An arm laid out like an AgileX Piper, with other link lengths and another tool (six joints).
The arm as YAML. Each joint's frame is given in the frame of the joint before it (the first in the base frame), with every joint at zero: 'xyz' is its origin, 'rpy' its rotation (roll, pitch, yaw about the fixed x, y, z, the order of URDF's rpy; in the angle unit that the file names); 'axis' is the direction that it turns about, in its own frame. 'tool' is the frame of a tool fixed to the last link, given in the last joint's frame.
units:
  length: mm
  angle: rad
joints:
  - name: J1
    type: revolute
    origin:
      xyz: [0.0, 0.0, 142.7]
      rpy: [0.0, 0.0, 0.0]
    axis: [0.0, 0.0, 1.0]
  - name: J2
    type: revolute
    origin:
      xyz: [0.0, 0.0, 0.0]
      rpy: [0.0, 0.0, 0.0]
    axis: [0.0, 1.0, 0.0]
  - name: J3
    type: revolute
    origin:
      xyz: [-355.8, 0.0, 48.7]
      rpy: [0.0, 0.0, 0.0]
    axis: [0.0, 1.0, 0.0]
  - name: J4
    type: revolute
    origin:
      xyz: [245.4, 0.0, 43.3]
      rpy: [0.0, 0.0, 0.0]
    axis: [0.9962, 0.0, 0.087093]
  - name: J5
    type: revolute
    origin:
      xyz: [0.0, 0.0, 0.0]
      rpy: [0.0, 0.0, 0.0]
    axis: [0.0, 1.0, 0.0]
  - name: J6
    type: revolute
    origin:
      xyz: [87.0, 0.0, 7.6]
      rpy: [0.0, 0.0, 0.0]
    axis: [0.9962, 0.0, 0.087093]
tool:
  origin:
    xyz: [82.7, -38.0, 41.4]
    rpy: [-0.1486, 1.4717, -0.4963]
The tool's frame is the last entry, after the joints.
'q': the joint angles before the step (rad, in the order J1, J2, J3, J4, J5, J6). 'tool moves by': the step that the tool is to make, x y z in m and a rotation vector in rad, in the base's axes. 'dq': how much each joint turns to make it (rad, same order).
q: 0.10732 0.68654 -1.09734 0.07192 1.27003 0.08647
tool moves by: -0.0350 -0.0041 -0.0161 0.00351 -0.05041 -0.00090
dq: 0.00009 -0.13216 0.07921 -0.00217 0.00245 0.00008
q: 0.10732 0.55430 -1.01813 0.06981 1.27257 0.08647
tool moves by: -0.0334 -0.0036 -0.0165 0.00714 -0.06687 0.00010
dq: 0.00010 -0.13816 0.06934 -0.00008 0.00157 0.00008
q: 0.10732 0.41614 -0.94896 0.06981 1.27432 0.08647
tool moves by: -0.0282 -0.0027 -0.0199 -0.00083 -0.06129 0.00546
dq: -0.00027 -0.13230 0.06642 0.00024 0.00565 -0.00905
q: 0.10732 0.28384 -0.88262 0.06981 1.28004 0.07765
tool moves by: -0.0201 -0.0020 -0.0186 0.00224 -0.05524 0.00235
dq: -0.00018 -0.11125 0.05630 0.00016 0.00009 -0.00452
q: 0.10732 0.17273 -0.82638 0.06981 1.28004 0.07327
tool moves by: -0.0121 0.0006 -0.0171 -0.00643 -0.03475 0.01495
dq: -0.00002 -0.08338 0.04822 0.00822 0.00261 -0.01845
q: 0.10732 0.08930 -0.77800 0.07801 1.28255 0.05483
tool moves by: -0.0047 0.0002 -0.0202 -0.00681 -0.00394 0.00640
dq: -0.00018 -0.06125 0.05727 0.00235 0.00155 -0.01006
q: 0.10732 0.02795 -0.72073 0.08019 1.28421 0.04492
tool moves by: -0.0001 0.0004 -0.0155 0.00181 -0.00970 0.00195
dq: -0.00018 -0.04441 0.05280 0.00279 -0.01809 -0.00258
